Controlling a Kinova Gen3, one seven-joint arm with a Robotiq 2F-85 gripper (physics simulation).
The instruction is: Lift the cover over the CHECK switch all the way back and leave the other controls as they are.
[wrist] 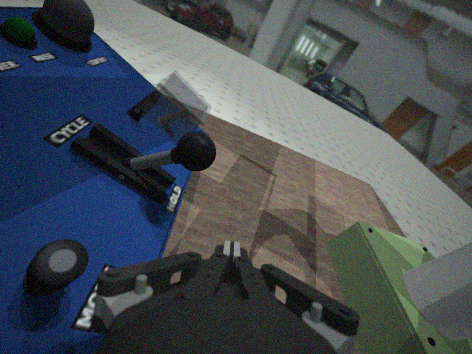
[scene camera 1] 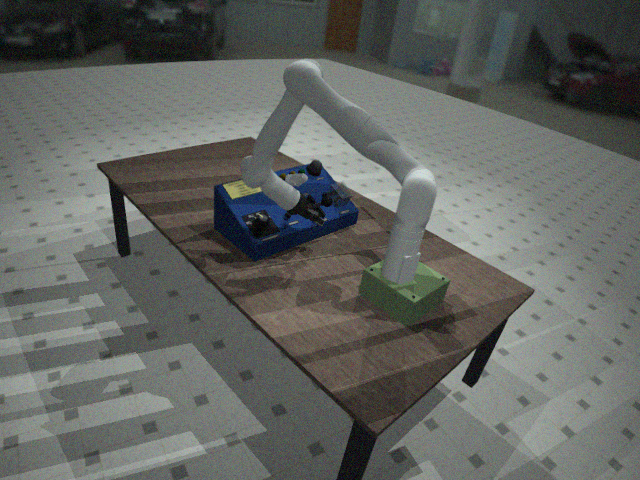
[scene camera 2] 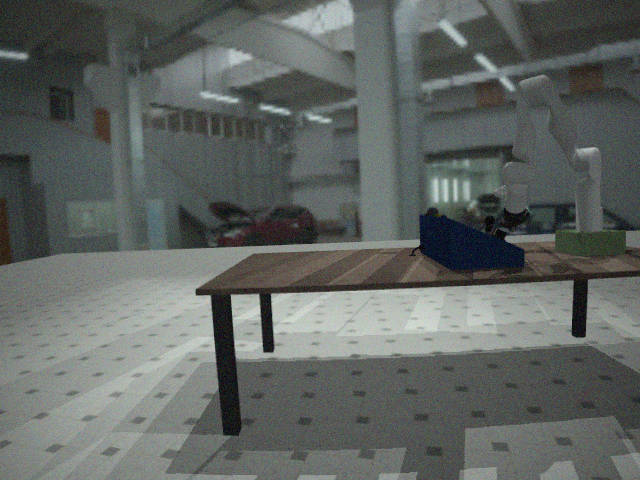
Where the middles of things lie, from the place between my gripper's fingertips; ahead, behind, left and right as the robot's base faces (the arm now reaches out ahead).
Right now my hand is 10 cm short of the black ball-topped lever [wrist: 195, 151], 6 cm to the left of it and 2 cm below it. Round my hand: clear hinged cover [wrist: 174, 107] (17 cm to the right, 14 cm ahead, 2 cm above); MODE knob [wrist: 57, 264] (11 cm ahead, 7 cm to the left); blue control panel [scene camera 1: 235, 205] (21 cm ahead, 2 cm to the left).
